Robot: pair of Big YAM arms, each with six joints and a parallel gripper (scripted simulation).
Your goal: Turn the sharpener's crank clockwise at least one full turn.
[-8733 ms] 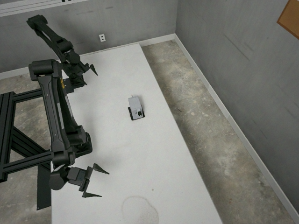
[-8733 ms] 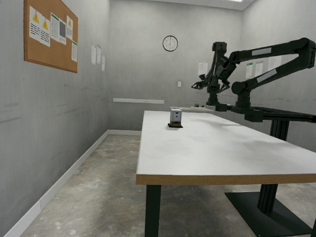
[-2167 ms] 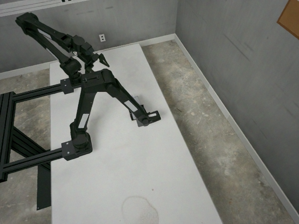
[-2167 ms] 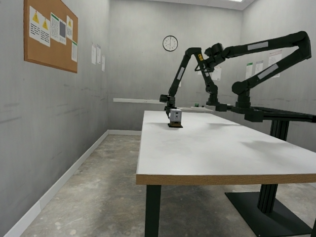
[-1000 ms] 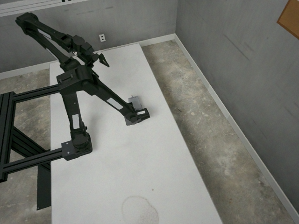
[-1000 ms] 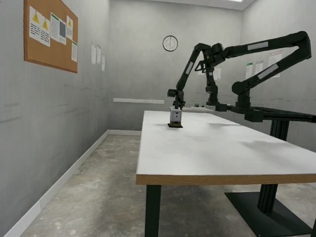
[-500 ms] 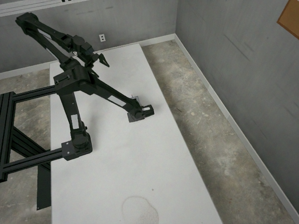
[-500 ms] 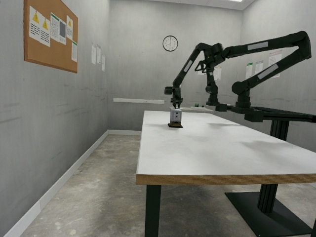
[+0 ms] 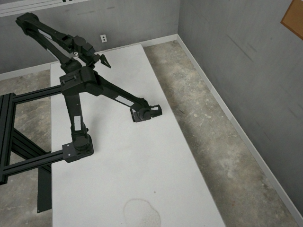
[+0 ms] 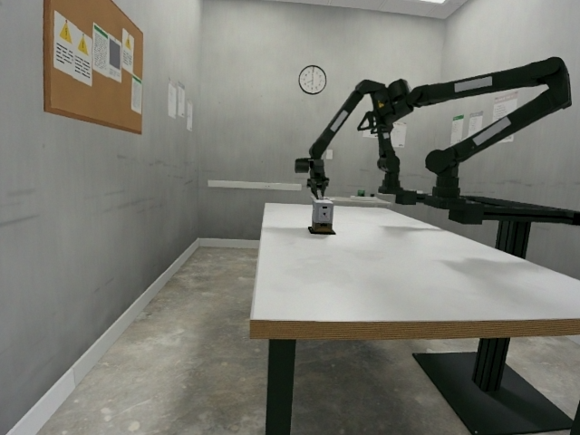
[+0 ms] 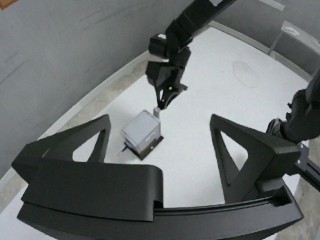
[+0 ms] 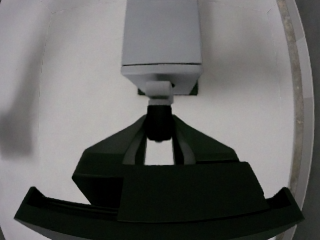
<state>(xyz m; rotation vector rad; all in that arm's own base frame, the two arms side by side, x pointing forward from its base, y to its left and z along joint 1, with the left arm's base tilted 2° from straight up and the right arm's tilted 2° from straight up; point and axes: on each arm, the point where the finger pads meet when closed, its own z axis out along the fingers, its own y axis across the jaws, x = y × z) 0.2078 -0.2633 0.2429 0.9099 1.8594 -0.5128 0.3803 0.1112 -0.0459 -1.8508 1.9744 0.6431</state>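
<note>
My right hand is right at the black knob.
</note>
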